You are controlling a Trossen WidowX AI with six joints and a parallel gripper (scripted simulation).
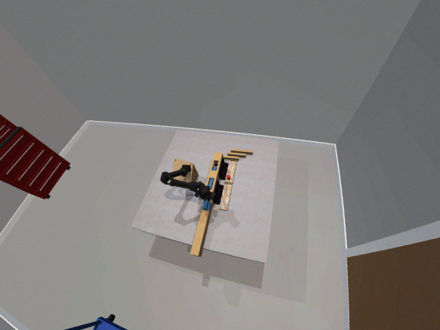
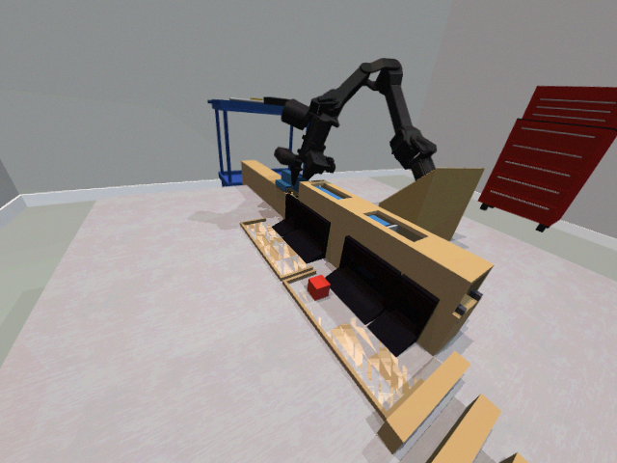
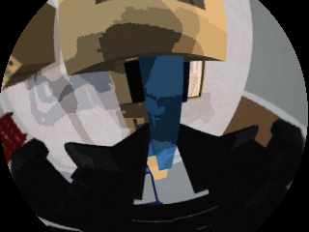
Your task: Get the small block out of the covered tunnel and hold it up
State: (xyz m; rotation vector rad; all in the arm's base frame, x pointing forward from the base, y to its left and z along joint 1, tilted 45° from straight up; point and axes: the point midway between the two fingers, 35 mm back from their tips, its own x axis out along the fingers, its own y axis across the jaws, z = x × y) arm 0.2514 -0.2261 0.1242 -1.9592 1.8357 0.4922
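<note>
The tan covered tunnel is 2 cm ahead of my gripper tip, 5 cm to the left of it and 5 cm below it.
</note>
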